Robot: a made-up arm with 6 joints.
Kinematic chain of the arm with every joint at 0, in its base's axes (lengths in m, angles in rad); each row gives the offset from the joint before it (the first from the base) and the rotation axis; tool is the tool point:
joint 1: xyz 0 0 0.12 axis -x
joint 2: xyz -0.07 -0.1 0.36 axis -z
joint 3: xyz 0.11 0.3 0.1 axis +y
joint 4: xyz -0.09 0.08 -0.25 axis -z
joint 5: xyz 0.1 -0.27 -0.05 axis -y
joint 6: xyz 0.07 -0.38 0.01 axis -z
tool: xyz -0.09 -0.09 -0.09
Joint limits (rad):
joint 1: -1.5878..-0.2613
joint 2: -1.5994..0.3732
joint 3: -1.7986..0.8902
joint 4: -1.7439..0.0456
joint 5: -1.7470..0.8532
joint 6: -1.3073..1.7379
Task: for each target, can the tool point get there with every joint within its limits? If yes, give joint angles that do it. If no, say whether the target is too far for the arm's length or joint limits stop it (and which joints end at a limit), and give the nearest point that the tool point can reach.
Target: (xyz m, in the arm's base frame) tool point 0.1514 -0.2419 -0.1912
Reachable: yes | joints -1.3321 -0.0587 -0.2222 -0.1744 -0.8288 0.6860
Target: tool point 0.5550 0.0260 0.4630
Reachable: yes | joints -1.0106 -0.1001 -0.0543 -1.4950 -0.6619 0.9712
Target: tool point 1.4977 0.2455 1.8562
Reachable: no: too far | nearest point 0.7646 0.0726 1.1829 | short by 1.010 m
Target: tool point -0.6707 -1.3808 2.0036
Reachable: no: too far | nearest point -0.4310 -0.7785 1.1819 | short by 1.047 m
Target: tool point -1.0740 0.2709 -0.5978
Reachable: no: joint limits stop it (at a limit: joint 1, joint 2, joint 3, joint 4, joint 6) | nearest point -0.7805 0.1289 -0.1464 | short by 0.557 m
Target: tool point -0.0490 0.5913 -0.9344
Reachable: no: joint limits stop it (at a limit: joint 1, joint 2, joint 4, joint 6) | nearest point -0.0034 -0.0083 -0.4186 | short by 0.792 m
